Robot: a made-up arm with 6 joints.
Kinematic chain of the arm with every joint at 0, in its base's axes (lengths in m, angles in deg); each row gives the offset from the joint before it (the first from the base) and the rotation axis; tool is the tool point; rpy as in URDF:
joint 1: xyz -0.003 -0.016 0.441 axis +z
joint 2: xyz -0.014 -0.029 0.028 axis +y
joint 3: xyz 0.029 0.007 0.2 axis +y
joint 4: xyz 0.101 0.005 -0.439 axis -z
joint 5: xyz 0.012 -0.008 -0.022 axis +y
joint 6: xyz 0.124 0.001 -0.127 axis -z
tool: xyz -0.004 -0.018 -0.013 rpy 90 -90 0
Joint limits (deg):
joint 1: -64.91..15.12
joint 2: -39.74..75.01
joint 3: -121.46..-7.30
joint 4: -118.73..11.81
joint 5: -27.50..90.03
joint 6: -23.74..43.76
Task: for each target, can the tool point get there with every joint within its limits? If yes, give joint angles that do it. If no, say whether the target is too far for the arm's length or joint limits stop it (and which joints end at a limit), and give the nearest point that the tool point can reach.
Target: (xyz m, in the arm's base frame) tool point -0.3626 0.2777 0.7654
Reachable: no: joint limits stop it (at a limit: joint 2, joint 3, joint 5) | nearest point -0.2770 0.2078 0.3023 | short by 0.476 m
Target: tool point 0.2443 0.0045 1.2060
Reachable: yes | joints -8.98 -30.68 -106.12 -82.01 17.17 19.68
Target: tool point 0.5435 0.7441 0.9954
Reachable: no: too far | nearest point 0.5068 0.2973 0.8873 | short by 0.461 m
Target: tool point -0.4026 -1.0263 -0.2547
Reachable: no: too far | nearest point 0.0954 -0.5724 0.0127 | short by 0.725 m
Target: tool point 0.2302 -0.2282 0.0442
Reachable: yes | joints -27.75 20.29 -29.60 -86.52 63.86 0.07
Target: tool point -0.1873 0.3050 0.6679
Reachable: no: joint limits stop it (at a limit: joint 2, joint 3, joint 5, joint 6) | nearest point -0.1780 0.2888 0.3028 | short by 0.366 m
